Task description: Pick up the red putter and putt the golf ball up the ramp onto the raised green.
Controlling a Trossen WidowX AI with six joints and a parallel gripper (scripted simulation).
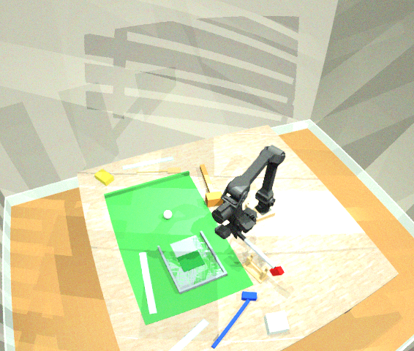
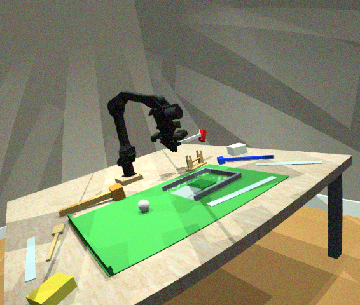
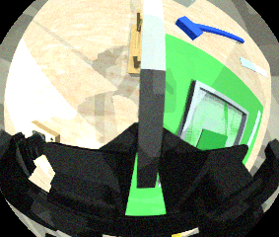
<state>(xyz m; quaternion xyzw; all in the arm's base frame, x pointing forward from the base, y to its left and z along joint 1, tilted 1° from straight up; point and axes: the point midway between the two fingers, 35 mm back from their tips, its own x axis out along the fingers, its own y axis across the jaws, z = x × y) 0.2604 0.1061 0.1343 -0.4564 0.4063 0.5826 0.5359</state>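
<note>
The red putter is 2 cm behind my gripper tip, 11 cm to the left of it and 3 cm above it. The rest, counted from my gripper tip: green mat (21 cm ahead, 22 cm to the right, 12 cm below); wooden stand (2 cm behind, 13 cm to the left, 9 cm below); blue putter (19 cm ahead, 26 cm to the left, 11 cm below).
</note>
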